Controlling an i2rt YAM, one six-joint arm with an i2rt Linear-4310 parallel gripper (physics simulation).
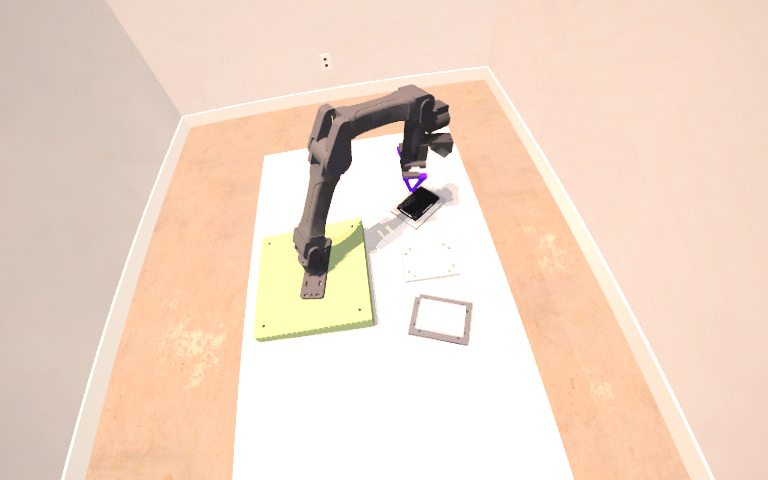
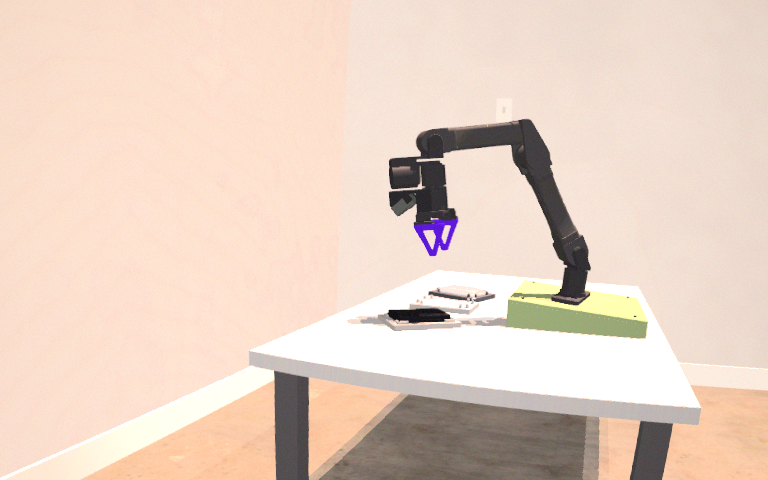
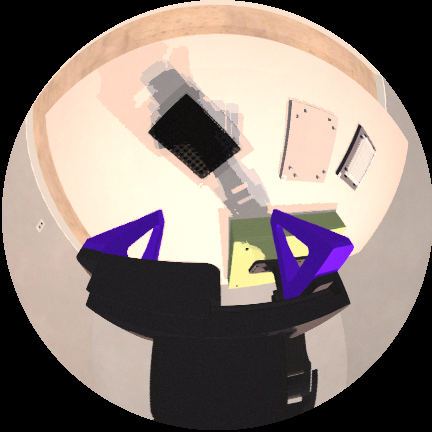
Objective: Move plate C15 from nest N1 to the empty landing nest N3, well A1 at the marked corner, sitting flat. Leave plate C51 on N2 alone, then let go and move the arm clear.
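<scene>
A black well plate (image 1: 417, 203) (image 2: 417, 315) (image 3: 195, 136) lies on a white nest (image 1: 416, 225) (image 2: 421, 326). An empty pale nest with pins (image 1: 430, 261) (image 2: 444, 306) (image 3: 309, 142) is in the middle of the three. A white plate (image 1: 441, 318) (image 2: 461, 291) (image 3: 359, 156) sits on a grey nest (image 1: 414, 323). Labels and the A1 corner mark are not readable, so I cannot tell which plate is C15. My gripper (image 1: 405, 176) (image 2: 438, 251) (image 3: 217, 214), with purple fingers, is open and empty, pointing down above the table near the black plate, well clear of it.
The arm stands on a yellow-green base block (image 1: 283, 294) (image 2: 577, 319) (image 3: 237, 272) beside the row of nests. The white table (image 1: 385, 407) (image 2: 481, 362) carries everything. The arm's shadow falls across the black plate's surroundings. Walls stand beyond the table.
</scene>
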